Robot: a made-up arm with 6 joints. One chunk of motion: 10 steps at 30 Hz.
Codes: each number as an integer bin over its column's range. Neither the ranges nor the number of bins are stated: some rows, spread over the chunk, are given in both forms.
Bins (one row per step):
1: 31 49 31 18 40 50
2: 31 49 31 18 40 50
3: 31 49 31 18 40 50
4: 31 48 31 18 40 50
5: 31 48 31 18 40 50
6: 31 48 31 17 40 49
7: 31 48 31 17 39 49
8: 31 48 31 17 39 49
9: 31 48 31 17 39 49
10: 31 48 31 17 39 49
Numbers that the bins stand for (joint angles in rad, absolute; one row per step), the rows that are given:
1: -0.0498 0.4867 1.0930 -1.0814 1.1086 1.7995
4: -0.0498 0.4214 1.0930 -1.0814 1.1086 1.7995
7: -0.0498 0.4214 1.0930 -1.1719 1.0229 1.7233
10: -0.0498 0.4214 1.0930 -1.1719 1.0229 1.7233
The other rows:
2: -0.0498 0.4867 1.0930 -1.0814 1.1086 1.7995
3: -0.0498 0.4867 1.0930 -1.0814 1.1086 1.7995
5: -0.0498 0.4214 1.0930 -1.0814 1.1086 1.7995
6: -0.0498 0.4214 1.0930 -1.1719 1.1086 1.7233
8: -0.0498 0.4214 1.0930 -1.1719 1.0229 1.7233
9: -0.0498 0.4214 1.0930 -1.1719 1.0229 1.7233

